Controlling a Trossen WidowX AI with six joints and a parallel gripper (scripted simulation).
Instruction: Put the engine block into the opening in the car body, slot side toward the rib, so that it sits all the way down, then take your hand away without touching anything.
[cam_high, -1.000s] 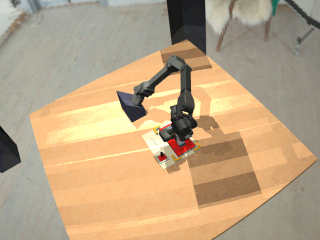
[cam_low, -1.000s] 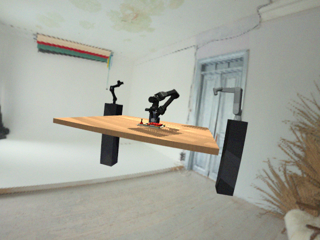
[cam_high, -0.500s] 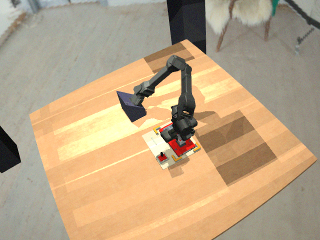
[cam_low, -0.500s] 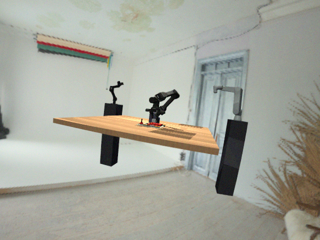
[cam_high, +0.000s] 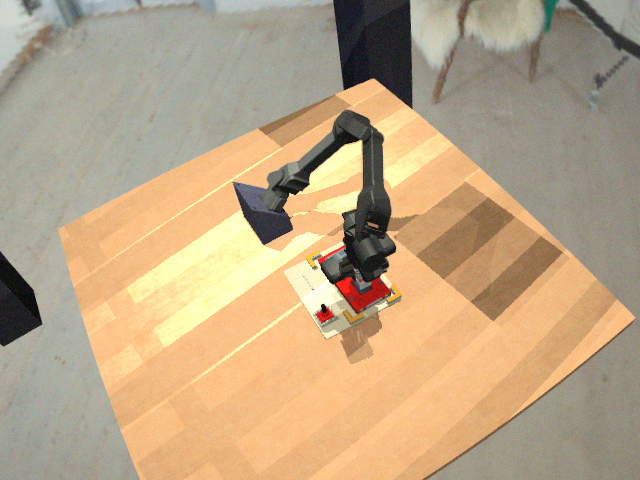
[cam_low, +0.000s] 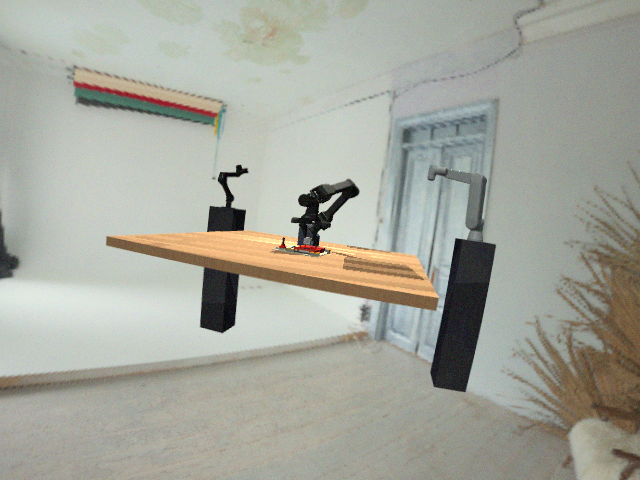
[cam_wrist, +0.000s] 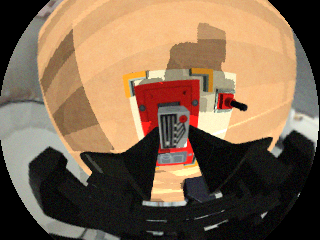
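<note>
The engine block lies 1 cm below my gripper tip. From my gripper tip the other things lie so: black upright stick (1 cm ahead, 12 cm to the right, 3 cm below).
</note>
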